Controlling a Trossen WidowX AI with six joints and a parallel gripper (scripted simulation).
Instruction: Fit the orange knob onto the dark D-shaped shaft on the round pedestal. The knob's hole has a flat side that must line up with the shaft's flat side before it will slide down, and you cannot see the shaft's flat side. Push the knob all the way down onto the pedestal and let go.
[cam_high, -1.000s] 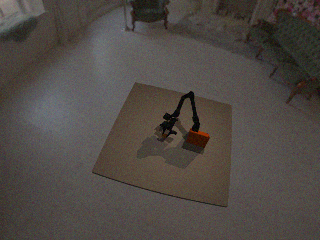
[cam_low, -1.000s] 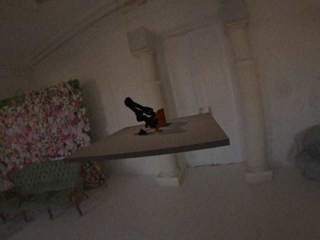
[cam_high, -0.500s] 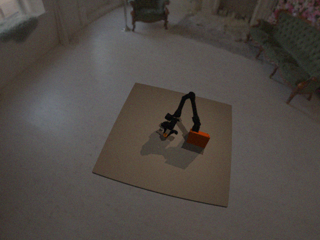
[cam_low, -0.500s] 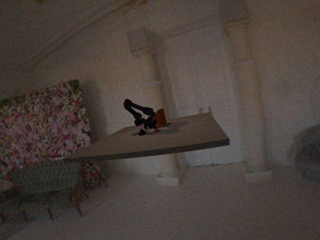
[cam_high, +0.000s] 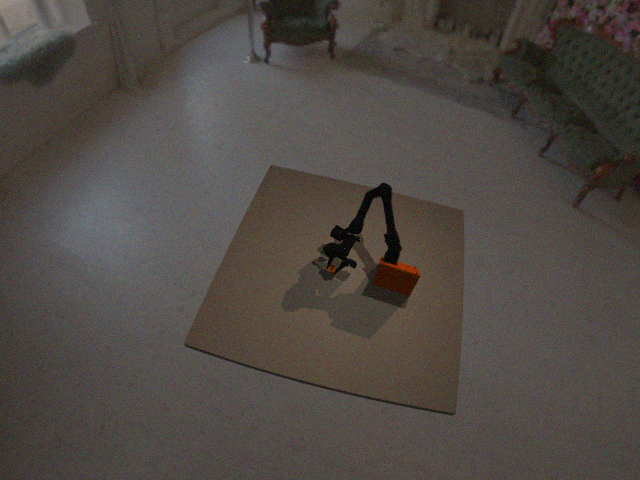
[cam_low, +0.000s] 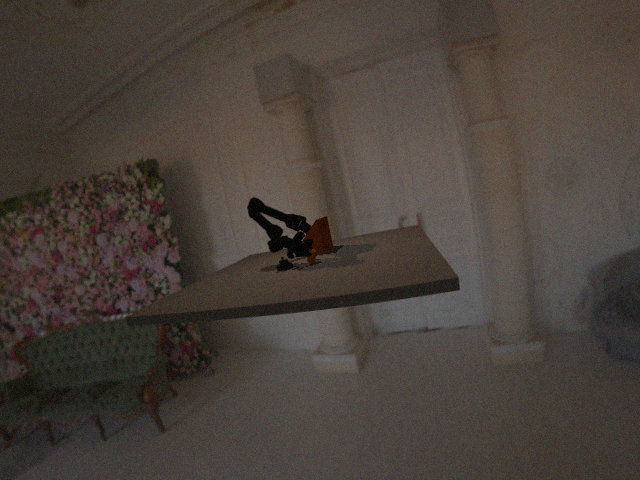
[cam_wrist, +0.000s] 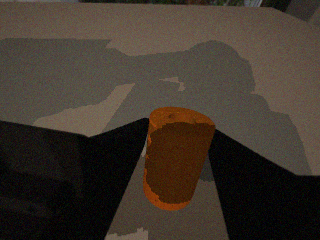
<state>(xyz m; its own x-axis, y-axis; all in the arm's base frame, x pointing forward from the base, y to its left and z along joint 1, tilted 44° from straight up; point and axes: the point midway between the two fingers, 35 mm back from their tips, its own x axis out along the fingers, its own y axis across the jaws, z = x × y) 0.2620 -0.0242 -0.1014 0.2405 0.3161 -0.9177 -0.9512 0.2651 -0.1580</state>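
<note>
Now: gripper tip 30 mm short of the dark round pedestal, 160 mm to the left of it and 20 mm above it. Also, from my gripper tip: orange knob 10 mm behind, 20 mm to the right, 10 mm below.
</note>
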